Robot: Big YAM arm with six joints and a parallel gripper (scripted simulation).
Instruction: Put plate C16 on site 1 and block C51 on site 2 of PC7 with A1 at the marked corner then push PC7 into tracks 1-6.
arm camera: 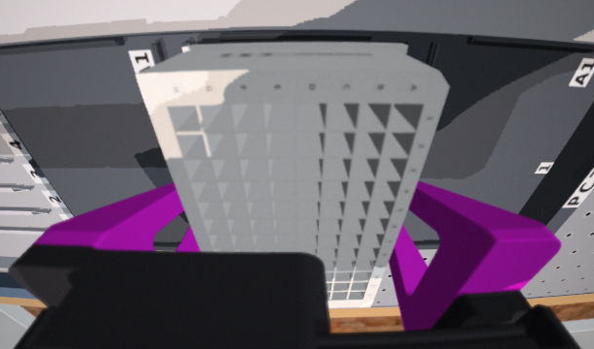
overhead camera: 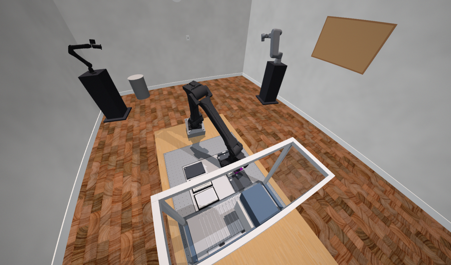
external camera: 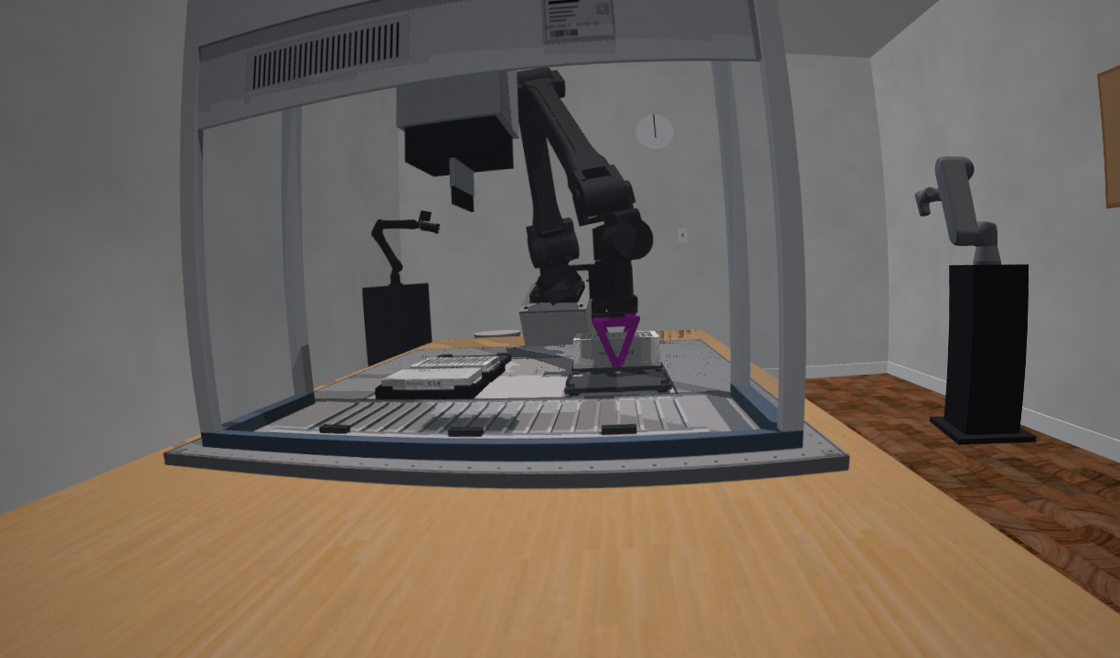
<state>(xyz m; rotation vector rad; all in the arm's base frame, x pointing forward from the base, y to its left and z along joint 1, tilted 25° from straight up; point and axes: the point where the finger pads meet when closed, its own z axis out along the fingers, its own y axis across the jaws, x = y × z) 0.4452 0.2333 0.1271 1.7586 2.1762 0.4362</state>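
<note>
Now: the carrier PC7 10 mm below my hand. The rest, counted from my hand: nest S3: 160 mm ahead, 230 mm to the right, 20 mm below; then 96-well plate C15: 50 mm ahead, 250 mm to the right, 10 mm below; then nest S1: 60 mm behind, 280 mm to the right, 20 mm below.
</note>
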